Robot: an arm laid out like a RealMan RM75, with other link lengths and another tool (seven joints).
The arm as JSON. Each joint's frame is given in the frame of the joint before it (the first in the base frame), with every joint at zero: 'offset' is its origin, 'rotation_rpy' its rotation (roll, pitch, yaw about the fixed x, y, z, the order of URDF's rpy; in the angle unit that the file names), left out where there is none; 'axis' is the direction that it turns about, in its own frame. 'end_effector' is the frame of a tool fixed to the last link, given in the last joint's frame.
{
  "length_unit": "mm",
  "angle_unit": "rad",
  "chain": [
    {
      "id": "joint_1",
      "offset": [
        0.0,
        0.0,
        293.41
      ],
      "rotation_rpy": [
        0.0,
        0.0,
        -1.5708
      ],
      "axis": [
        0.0,
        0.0,
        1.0
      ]
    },
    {
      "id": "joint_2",
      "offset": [
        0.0,
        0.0,
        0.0
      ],
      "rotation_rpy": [
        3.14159,
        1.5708,
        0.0
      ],
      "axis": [
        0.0,
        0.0,
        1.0
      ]
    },
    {
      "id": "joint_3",
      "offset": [
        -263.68,
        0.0,
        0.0
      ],
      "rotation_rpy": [
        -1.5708,
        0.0,
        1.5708
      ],
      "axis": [
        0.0,
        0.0,
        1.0
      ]
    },
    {
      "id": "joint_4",
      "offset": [
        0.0,
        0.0,
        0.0
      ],
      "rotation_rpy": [
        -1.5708,
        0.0,
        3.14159
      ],
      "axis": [
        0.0,
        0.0,
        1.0
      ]
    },
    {
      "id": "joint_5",
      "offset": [
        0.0,
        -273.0,
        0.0
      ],
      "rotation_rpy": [
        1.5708,
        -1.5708,
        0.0
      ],
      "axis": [
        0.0,
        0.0,
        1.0
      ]
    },
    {
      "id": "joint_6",
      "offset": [
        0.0,
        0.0,
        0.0
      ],
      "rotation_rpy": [
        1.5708,
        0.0,
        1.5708
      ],
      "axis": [
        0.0,
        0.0,
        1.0
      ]
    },
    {
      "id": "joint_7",
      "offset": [
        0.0,
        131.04,
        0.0
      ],
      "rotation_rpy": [
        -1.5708,
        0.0,
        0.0
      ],
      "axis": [
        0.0,
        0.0,
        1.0
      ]
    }
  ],
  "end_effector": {
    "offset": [
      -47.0,
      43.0,
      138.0
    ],
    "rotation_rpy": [
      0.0,
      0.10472,
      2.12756
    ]
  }
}
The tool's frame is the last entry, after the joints.
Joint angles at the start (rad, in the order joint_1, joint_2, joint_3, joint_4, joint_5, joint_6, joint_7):
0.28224 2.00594 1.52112 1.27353 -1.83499 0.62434 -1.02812
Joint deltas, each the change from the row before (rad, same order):
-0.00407 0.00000 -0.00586 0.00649 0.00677 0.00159 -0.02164
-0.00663 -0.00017 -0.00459 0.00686 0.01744 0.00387 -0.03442
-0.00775 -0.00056 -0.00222 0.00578 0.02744 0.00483 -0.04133
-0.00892 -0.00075 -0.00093 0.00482 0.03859 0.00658 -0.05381
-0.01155 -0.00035 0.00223 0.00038 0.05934 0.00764 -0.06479
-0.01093 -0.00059 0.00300 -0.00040 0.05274 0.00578 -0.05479
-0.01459 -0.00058 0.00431 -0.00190 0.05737 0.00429 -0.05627
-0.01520 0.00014 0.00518 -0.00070 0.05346 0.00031 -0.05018
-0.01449 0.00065 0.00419 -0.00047 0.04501 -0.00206 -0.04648
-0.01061 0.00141 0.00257 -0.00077 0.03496 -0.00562 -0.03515
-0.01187 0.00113 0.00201 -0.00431 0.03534 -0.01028 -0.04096
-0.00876 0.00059 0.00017 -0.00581 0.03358 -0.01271 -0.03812
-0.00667 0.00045 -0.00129 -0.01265 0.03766 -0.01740 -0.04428
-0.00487 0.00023 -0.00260 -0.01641 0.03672 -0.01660 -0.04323
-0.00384 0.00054 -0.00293 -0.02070 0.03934 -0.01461 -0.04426
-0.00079 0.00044 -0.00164 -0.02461 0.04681 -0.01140 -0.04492
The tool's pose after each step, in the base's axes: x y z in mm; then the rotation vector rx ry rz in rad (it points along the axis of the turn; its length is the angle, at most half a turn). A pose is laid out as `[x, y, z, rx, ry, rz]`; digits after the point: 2 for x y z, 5 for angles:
[253.50, 532.72, -53.88, -2.28364, -0.46387, -0.18115]
[250.19, 531.54, -54.30, -2.27885, -0.49447, -0.17699]
[246.72, 530.48, -53.98, -2.27181, -0.52237, -0.16698]
[242.55, 529.47, -53.17, -2.26154, -0.55411, -0.15194]
[238.66, 528.24, -51.80, -2.24848, -0.57436, -0.12390]
[236.15, 527.40, -49.58, -2.23454, -0.58622, -0.09982]
[235.86, 526.36, -46.21, -2.21775, -0.58877, -0.07623]
[236.41, 526.00, -41.48, -2.19721, -0.58404, -0.05626]
[237.91, 525.88, -36.68, -2.17603, -0.58085, -0.04450]
[239.23, 526.34, -32.68, -2.15726, -0.57487, -0.03718]
[243.64, 526.99, -28.21, -2.13610, -0.56761, -0.03944]
[247.91, 528.07, -24.29, -2.11621, -0.56008, -0.04403]
[254.62, 529.53, -20.96, -2.09608, -0.54976, -0.05506]
[262.45, 530.48, -19.07, -2.08042, -0.53852, -0.06836]
[271.43, 530.77, -18.44, -2.06842, -0.52443, -0.08139]
[280.00, 531.26, -18.13, -2.05775, -0.50554, -0.08852]

